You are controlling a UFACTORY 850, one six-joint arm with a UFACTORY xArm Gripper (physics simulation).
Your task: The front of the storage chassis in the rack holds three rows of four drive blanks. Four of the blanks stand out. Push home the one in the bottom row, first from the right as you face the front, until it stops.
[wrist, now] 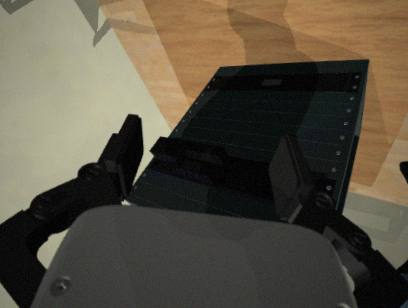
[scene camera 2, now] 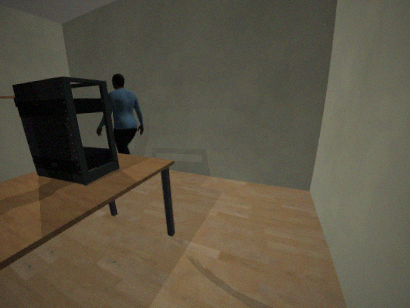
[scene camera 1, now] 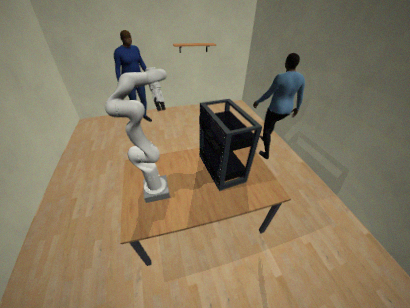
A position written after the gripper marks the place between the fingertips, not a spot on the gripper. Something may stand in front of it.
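A dark rack (scene camera 2: pixel 47 109) stands in the scene, and scene camera 1 has a sight of the rack (scene camera 1: pixel 221 133) too. The wrist view takes in the rack (wrist: pixel 216 161) along with the gripper (wrist: pixel 210 142).
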